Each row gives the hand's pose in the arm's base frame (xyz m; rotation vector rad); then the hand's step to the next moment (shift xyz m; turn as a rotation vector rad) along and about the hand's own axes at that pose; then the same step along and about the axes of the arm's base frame.
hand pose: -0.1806 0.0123 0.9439 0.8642 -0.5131 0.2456
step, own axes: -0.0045 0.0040 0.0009 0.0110 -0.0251 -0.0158
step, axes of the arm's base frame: -0.0058 0.0018 0.0008 0.0248 -0.0036 -0.0193
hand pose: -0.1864 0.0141 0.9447 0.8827 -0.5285 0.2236
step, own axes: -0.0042 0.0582 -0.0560 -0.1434 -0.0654 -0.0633
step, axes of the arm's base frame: -0.0073 0.0801 0.0081 -0.0740 0.0128 -0.1523
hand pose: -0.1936 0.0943 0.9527 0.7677 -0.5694 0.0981
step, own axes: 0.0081 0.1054 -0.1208 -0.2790 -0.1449 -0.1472
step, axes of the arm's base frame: 0.0312 0.1575 0.0008 -0.1281 0.0285 -0.3214
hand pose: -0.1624 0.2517 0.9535 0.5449 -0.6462 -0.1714
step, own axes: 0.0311 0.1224 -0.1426 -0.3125 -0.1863 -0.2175
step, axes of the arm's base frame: 0.1102 0.1548 -0.0133 -0.1109 0.0342 -0.4077
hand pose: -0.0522 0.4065 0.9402 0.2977 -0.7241 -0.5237
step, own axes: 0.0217 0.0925 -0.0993 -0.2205 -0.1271 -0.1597
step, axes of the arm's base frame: 0.1149 0.0729 -0.0192 -0.0724 0.0282 -0.2902
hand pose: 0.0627 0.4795 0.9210 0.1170 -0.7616 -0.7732
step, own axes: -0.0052 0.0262 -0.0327 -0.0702 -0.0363 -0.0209
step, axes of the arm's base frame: 0.0346 0.0168 -0.0175 -0.0404 0.0171 -0.0690
